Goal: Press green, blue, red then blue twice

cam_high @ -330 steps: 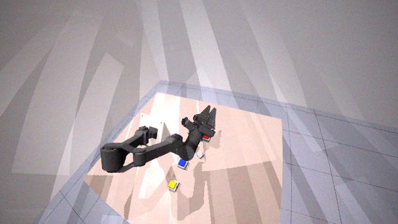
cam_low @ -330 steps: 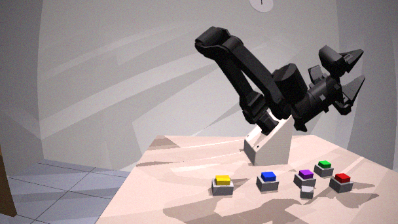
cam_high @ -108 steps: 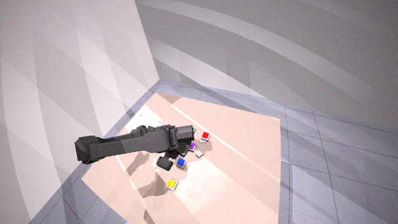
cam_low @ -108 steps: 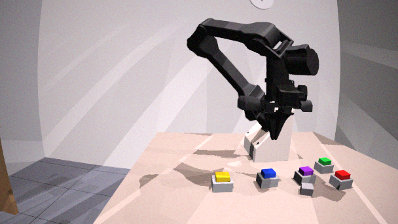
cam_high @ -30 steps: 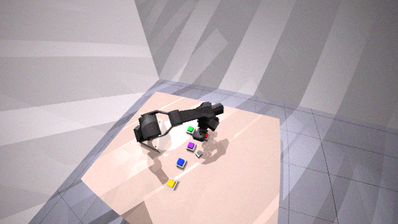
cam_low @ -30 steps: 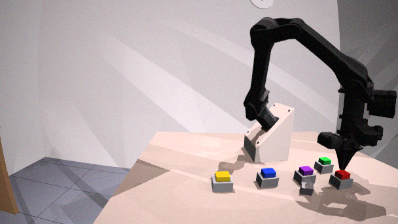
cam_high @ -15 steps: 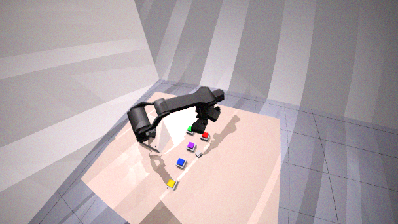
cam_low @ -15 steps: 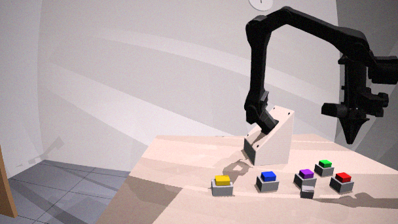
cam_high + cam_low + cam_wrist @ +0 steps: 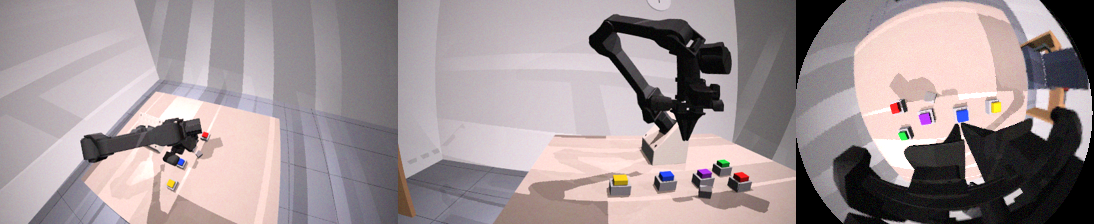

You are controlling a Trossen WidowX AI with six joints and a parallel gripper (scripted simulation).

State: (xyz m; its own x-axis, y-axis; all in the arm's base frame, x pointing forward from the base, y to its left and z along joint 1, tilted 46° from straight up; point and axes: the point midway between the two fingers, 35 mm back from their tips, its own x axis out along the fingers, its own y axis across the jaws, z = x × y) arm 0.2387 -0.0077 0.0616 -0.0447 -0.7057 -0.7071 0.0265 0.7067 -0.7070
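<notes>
My gripper tip is now 100 mm above the blue button, 30 mm to the left of it and 20 mm past it. Round my gripper tip: yellow button: 150 mm to the right, 100 mm below, 20 mm behind; small grey block: 120 mm below, 60 mm to the left, 50 mm ahead; purple button: 100 mm below, 80 mm to the left, 10 mm behind.
</notes>
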